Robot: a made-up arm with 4 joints. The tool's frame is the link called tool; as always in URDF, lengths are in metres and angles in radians. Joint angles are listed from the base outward. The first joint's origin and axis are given. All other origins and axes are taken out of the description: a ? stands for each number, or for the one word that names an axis. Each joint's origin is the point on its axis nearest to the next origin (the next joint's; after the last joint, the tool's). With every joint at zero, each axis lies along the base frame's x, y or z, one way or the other. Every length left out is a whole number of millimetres.
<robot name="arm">
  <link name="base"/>
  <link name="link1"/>
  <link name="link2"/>
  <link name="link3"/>
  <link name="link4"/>
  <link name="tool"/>
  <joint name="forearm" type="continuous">
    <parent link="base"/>
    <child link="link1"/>
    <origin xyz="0 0.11 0.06"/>
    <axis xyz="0 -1 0"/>
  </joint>
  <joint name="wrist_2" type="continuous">
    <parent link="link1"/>
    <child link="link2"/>
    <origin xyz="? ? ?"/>
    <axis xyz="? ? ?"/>
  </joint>
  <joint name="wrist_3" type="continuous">
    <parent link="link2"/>
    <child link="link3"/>
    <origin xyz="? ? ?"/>
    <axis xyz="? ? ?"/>
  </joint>
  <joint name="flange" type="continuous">
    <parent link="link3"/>
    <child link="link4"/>
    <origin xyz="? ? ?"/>
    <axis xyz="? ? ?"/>
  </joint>
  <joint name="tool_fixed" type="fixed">
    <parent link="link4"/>
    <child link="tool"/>
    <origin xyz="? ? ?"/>
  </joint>
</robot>
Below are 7 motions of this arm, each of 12 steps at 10 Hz.
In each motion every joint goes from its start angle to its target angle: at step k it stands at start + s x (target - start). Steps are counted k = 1, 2, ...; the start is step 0. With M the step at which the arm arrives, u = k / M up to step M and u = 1 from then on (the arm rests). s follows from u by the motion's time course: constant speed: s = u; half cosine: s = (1 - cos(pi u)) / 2; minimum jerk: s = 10 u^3 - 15 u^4 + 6 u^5.
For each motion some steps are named. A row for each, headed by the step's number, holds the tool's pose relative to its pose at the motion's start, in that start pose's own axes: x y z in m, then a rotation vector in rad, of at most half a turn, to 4 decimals.
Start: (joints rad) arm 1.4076 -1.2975 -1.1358 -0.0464
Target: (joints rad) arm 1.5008 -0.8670 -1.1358 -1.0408
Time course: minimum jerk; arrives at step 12
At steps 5, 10, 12:
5: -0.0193 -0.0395 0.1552 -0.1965 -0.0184 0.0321
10: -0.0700 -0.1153 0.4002 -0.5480 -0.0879 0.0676
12: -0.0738 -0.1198 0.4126 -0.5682 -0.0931 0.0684

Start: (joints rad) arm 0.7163 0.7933 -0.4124 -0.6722
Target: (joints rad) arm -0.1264 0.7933 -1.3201 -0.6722
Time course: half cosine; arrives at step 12
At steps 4, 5, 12:
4: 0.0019 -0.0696 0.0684 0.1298 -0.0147 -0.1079
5: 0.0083 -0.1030 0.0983 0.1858 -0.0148 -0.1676
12: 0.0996 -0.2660 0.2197 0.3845 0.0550 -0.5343

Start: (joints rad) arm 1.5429 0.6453 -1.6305 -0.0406
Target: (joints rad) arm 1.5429 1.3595 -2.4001 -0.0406
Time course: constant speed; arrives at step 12
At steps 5, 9, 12:
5: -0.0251 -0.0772 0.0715 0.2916 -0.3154 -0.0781
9: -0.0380 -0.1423 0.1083 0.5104 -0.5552 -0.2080
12: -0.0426 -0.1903 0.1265 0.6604 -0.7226 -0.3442

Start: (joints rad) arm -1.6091 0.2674 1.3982 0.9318
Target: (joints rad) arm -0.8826 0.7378 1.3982 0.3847
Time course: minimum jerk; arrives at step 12
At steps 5, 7, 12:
5: 0.1155 -0.0713 0.0742 -0.3633 -0.2019 0.1383
7: 0.2088 -0.0966 0.1617 -0.6816 -0.4194 0.1982
12: 0.2904 -0.0889 0.2701 -1.0271 -0.6981 0.1853

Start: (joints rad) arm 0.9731 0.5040 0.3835 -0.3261
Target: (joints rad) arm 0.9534 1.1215 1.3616 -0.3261
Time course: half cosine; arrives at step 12
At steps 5, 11, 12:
5: -0.0086 -0.0143 -0.0214 -0.1196 0.2845 0.3038
11: -0.0285 -0.0042 -0.1095 -0.4704 0.7597 0.7013
12: -0.0295 -0.0038 -0.1130 -0.4827 0.7728 0.7099

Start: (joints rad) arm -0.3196 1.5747 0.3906 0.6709
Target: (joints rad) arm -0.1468 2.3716 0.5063 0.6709
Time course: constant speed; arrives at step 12
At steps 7, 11, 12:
7: -0.1605 -0.2016 0.0321 -0.2814 0.3084 0.2438
11: -0.2245 -0.3218 0.0971 -0.4497 0.4943 0.3662
12: -0.2367 -0.3508 0.1183 -0.4924 0.5418 0.3951

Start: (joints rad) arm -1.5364 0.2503 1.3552 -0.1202
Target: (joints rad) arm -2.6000 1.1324 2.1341 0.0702
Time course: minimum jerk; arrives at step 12
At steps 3, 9, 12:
3: -0.0227 0.0042 -0.0367 -0.0647 0.1795 0.0678
9: -0.3781 -0.1187 -0.1595 -0.7189 1.3870 0.5619
12: -0.4268 -0.1585 -0.1446 -0.8358 1.5025 0.6260

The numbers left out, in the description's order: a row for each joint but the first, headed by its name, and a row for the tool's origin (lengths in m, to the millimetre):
wrist_2: xyz -0.09 0 -0.18, axis 0 0 1
wrist_3: xyz -0.12 0.7 0, axis 0 1 0
flange: xyz -0.08 0 0.11, axis 1 0 0
tool: xyz 0 -0.31 -0.01

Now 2 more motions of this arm.
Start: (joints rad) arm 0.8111 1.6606 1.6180 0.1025
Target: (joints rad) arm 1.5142 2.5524 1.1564 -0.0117
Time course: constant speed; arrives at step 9
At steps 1, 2, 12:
1: 0.0343 -0.0201 -0.0361 -0.1100 -0.0478 -0.0753
2: 0.0654 -0.0460 -0.0711 -0.2238 -0.0861 -0.1459
12: 0.1278 -0.3241 -0.2633 -1.0595 -0.0687 -0.4569

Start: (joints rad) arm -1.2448 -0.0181 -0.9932 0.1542
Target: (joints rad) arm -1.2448 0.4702 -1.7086 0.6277
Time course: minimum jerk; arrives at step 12
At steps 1, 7, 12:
1: -0.0007 -0.0004 -0.0001 0.0045 -0.0034 0.0019
7: -0.0451 -0.0202 -0.0107 0.6065 -0.4134 0.2472
12: -0.0425 -0.0056 0.0114 0.9395 -0.6242 0.3783

